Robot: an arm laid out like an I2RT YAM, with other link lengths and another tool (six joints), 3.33 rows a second.
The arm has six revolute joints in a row. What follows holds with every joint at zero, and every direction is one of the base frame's.
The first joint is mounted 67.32 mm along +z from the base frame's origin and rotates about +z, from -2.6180 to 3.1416 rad.
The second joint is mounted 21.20 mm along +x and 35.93 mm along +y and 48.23 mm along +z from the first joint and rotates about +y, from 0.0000 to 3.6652 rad.
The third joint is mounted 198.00 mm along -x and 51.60 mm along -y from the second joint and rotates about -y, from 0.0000 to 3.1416 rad.
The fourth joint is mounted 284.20 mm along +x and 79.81 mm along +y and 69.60 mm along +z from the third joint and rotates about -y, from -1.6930 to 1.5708 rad.
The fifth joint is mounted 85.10 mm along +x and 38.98 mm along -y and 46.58 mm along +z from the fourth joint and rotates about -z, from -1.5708 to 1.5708 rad.
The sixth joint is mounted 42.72 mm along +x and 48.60 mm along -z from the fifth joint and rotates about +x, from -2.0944 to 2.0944 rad.
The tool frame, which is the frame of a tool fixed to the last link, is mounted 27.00 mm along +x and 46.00 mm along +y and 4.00 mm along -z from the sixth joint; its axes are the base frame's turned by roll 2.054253, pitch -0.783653 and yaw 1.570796 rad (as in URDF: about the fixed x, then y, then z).
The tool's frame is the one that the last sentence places.
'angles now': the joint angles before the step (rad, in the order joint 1, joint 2, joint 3, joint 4, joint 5, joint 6). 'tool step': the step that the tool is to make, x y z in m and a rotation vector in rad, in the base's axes. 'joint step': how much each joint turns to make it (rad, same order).
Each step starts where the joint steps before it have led.
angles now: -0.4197 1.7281 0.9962 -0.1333 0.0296 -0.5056
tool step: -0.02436 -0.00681 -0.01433 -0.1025 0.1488 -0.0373
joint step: -0.0109 -0.0297 -0.0451 -0.0707 0.1383 -0.0746
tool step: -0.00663 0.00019 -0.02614 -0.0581 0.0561 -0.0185
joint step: 0.0109 0.0541 -0.0312 0.0623 0.0792 -0.0198
